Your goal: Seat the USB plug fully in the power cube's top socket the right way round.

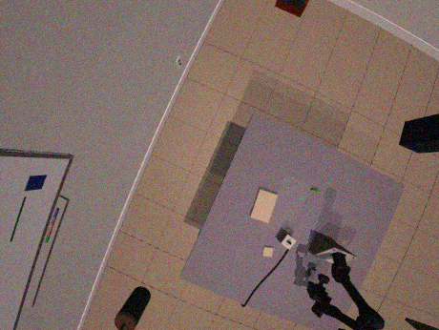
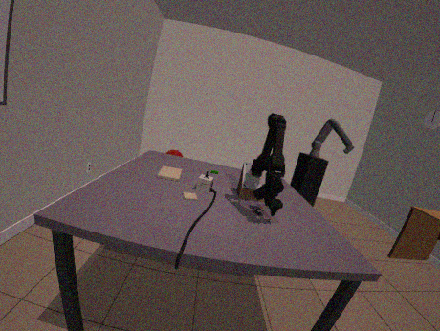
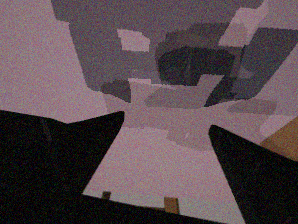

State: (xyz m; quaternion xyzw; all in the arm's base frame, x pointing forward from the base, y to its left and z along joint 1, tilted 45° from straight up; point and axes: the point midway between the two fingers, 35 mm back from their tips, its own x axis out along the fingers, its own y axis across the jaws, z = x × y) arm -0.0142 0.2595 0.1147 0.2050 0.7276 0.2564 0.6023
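My gripper tip is 330 mm short of the USB plug, 220 mm to the left of it and 70 mm below it. The rest, counted from my gripper tip: USB socket: 330 mm ahead, 220 mm to the right, 40 mm above; green marker: 230 mm ahead, 600 mm to the right, 20 mm below; tan tile: 400 mm ahead, 80 mm to the right, 20 mm below.
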